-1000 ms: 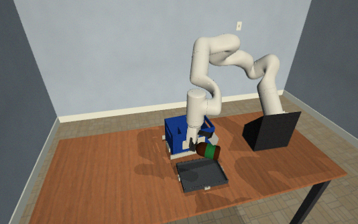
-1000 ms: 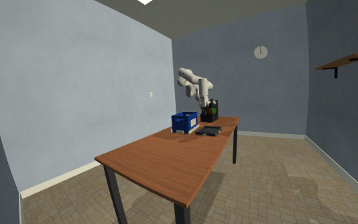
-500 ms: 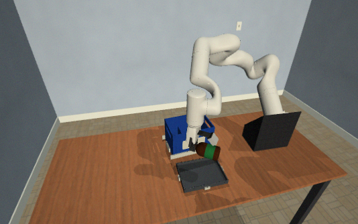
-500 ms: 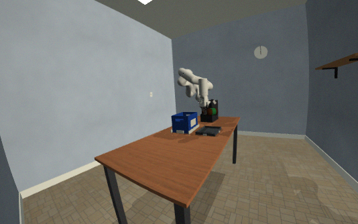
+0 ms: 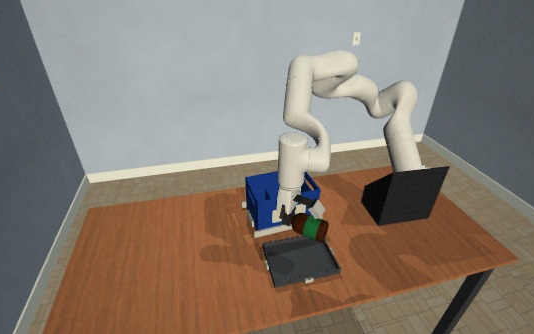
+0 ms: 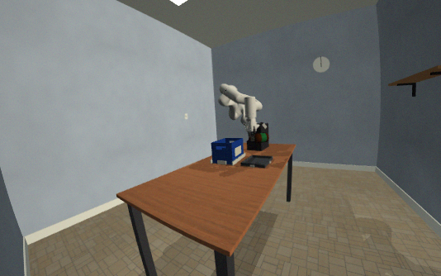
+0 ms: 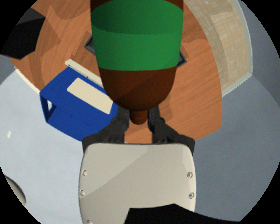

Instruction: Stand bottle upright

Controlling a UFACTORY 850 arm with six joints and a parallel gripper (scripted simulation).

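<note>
My gripper is now 5 cm past the bottle and 4 cm to the right of it. The rest, counted from my hand: blue crate (3 cm behind, 24 cm to the right, 12 cm below); tray (5 cm behind, 3 cm to the left, 19 cm below).
</note>
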